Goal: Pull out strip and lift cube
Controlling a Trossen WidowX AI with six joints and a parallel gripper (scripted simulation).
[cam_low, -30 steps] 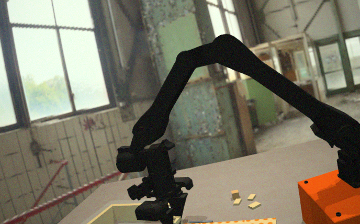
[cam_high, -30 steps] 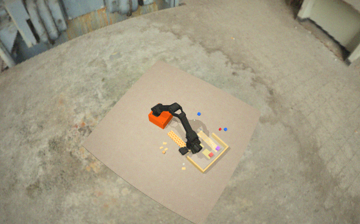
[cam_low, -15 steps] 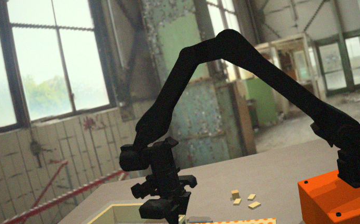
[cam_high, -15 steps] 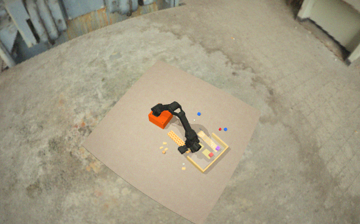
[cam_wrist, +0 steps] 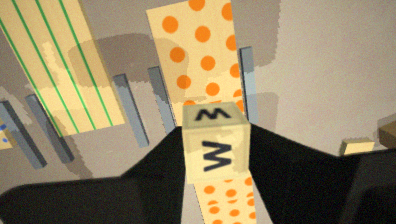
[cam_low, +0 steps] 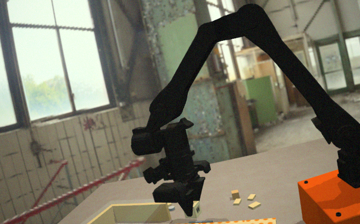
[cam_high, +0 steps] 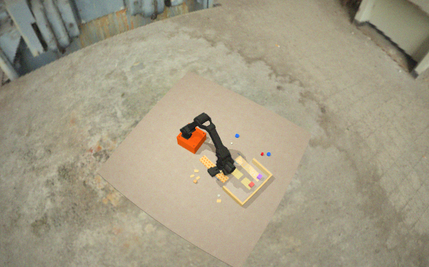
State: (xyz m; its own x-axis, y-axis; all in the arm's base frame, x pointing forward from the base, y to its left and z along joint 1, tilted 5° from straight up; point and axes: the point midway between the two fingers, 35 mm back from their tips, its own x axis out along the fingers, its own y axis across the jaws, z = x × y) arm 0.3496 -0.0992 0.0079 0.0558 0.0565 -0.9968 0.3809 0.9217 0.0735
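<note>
Right now my gripper tip is 6 cm past the dotted strip, 5 cm above it and 1 cm to the right of it.
</note>
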